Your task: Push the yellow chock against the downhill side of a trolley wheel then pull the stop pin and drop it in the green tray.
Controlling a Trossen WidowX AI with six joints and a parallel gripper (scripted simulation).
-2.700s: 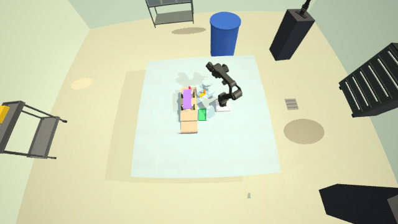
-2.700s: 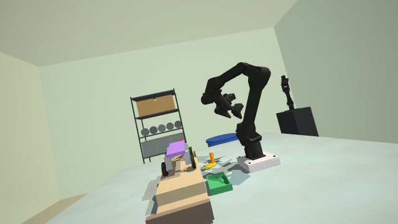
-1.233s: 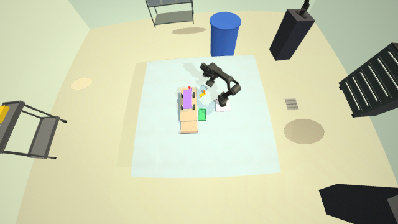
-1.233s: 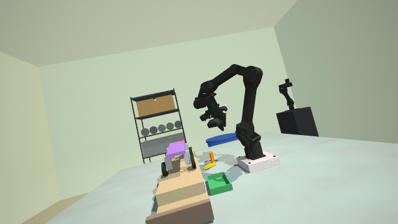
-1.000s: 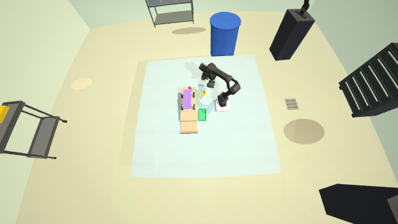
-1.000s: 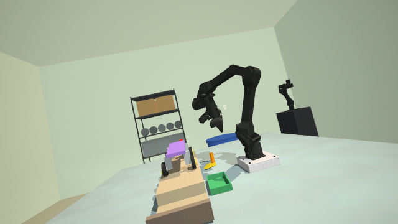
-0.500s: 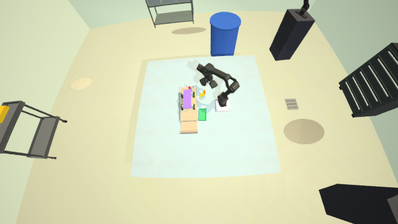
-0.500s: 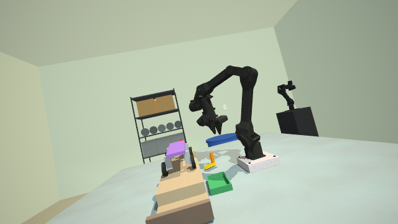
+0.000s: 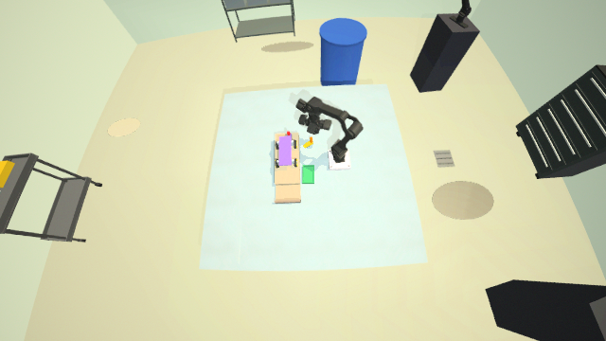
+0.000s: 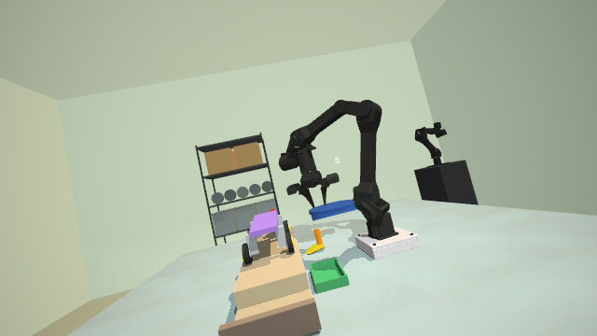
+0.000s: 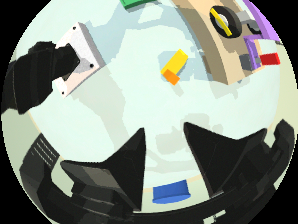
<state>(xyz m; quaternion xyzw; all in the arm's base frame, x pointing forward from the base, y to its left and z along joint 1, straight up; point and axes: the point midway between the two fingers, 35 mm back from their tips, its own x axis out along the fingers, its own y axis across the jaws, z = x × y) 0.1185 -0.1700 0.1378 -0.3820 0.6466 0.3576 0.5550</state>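
My gripper tip is 110 mm above the yellow chock, 60 mm short of it and 20 mm to the right of it. Round my gripper tip: red-headed stop pin: 170 mm ahead, 10 mm to the left; tan ramp: 200 mm ahead, 130 mm to the left, 90 mm below; trolley: 200 mm ahead, 120 mm to the left, 20 mm below.
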